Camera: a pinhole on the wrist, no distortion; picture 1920 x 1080 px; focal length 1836.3 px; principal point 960.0 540.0 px. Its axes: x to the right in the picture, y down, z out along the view. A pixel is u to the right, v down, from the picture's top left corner.
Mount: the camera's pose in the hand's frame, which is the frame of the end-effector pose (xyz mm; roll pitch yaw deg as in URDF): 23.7 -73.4 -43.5 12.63 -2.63 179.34
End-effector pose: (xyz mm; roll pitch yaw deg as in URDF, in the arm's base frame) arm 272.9 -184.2 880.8 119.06 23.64 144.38
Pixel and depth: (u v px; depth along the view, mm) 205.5 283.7 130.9
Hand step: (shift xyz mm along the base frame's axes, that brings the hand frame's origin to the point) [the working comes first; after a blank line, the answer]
In the camera's frame: -53.8 -18.3 130.9

-10.4 74.4 -90.2
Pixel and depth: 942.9 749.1 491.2
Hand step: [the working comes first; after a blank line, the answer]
In the camera's frame: -4.6 55.9 491.2

260.3 282.0 -236.4
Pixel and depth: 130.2 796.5 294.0
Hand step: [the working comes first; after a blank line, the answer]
In the camera's frame: -132.9 41.1 294.0

37.5 207.2 -218.5
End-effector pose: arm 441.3 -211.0 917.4 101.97 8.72 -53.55
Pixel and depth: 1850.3 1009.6 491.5
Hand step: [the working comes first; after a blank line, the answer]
In the camera's frame: 238.3 125.7 491.5

-487.4 -90.6 -151.4
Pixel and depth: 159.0 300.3 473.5
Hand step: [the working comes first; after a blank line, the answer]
In the camera's frame: -206.5 -61.8 473.5

-176.9 -441.7 -34.4
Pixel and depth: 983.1 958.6 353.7
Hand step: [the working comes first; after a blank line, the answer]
In the camera's frame: 4.4 80.6 353.7

-230.1 -187.8 -143.3
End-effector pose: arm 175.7 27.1 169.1 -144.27 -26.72 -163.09
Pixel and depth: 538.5 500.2 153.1
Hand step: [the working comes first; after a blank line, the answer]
In the camera's frame: -35.1 -3.3 153.1

-56.9 -111.9 -25.9
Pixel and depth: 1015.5 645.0 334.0
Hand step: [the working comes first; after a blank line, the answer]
In the camera's frame: 10.1 19.1 334.0

-67.2 -211.6 -184.7
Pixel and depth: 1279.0 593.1 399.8
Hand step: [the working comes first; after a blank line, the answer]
In the camera's frame: 69.5 11.6 399.8

-41.9 -224.7 -269.0
